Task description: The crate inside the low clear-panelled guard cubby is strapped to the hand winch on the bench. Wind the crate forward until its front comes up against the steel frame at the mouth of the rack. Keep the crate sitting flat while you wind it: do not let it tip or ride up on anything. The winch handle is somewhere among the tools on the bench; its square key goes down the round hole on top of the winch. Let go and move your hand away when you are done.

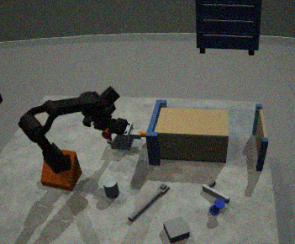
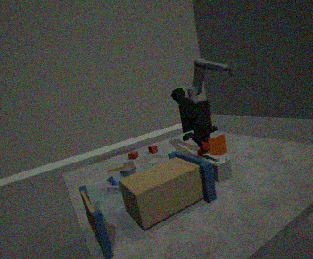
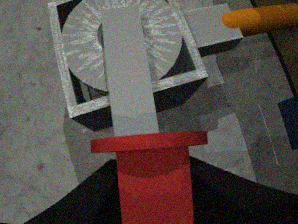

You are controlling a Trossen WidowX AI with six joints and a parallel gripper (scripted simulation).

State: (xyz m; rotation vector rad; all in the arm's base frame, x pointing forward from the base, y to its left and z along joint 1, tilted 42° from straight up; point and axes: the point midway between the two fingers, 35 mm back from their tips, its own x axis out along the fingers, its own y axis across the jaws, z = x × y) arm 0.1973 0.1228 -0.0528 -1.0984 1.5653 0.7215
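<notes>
Now: the winch handle with red knob 2 cm to the left of my gripper tip and 3 cm below it. Also, from my gripper tip: red handle: 1 cm behind, 2 cm to the right; grey block: 27 cm ahead, 41 cm to the right, 12 cm below; grey winch: 8 cm to the left, 10 cm below.
</notes>
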